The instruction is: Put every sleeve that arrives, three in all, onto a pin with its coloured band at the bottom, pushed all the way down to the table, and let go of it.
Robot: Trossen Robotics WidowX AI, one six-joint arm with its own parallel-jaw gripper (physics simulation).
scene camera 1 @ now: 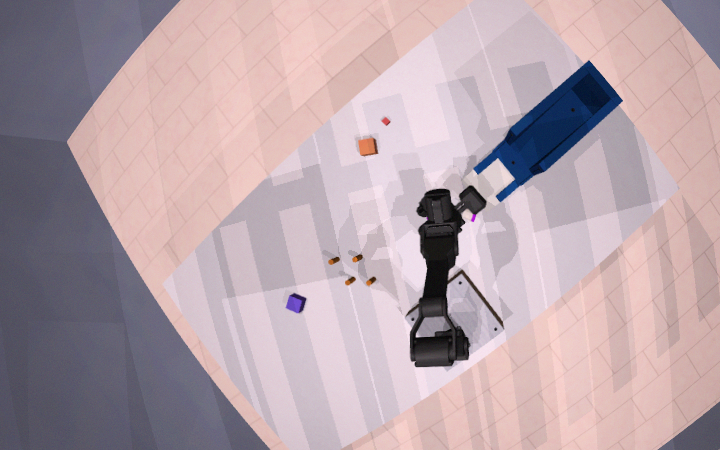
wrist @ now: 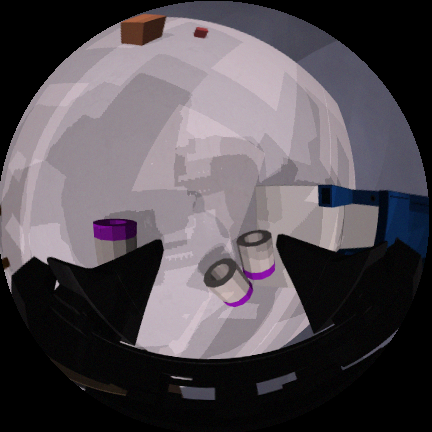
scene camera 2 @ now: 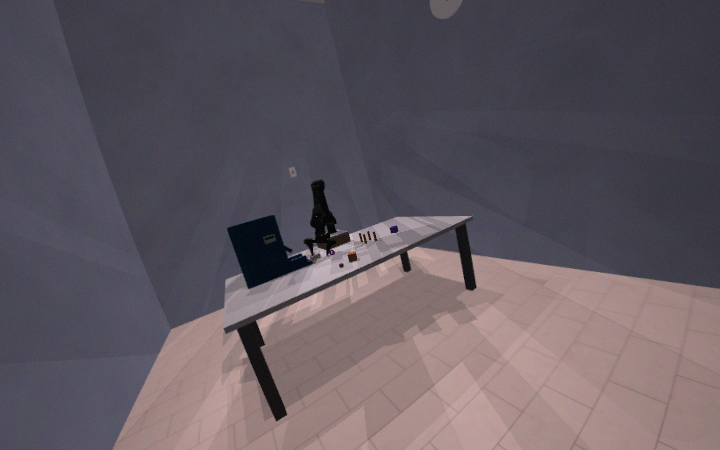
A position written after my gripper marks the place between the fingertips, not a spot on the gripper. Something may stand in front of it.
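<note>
Scene camera 1: my gripper (scene camera 1: 457, 204). Scene camera 2: blue chute (scene camera 2: 258, 245). Wrist view: gripper again (wrist: 220, 243).
</note>
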